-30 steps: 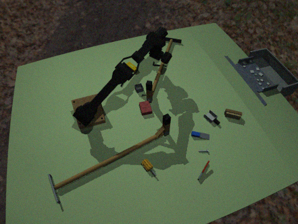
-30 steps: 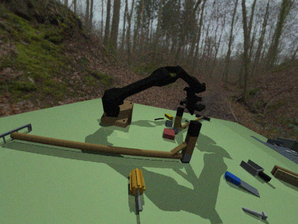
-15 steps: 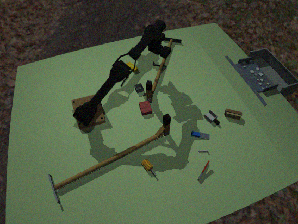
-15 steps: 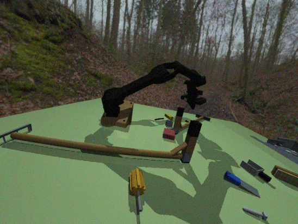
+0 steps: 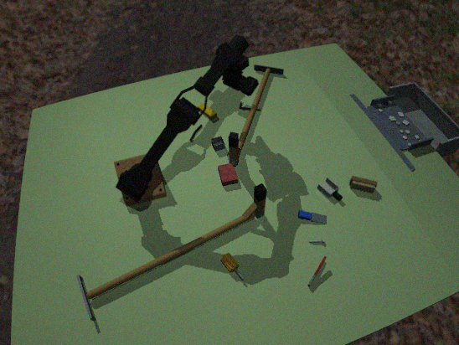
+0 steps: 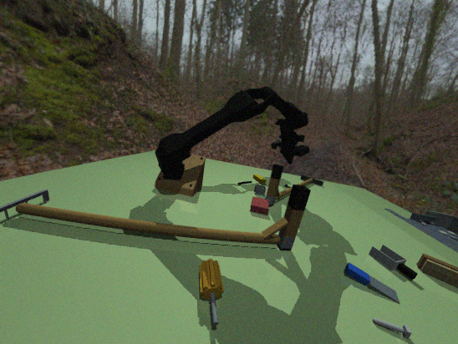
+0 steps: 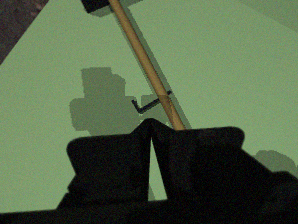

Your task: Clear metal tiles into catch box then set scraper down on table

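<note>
Now: the long wooden scraper 60 mm below my gripper tip, 50 mm ahead of it and 20 mm to the right of it. From my gripper tip the other things lie so: black hex key (120 mm below, 40 mm ahead, 20 mm to the left); yellow block (110 mm below, 110 mm behind, 60 mm to the left); small grey box (150 mm behind, 130 mm to the right, 120 mm below).
</note>
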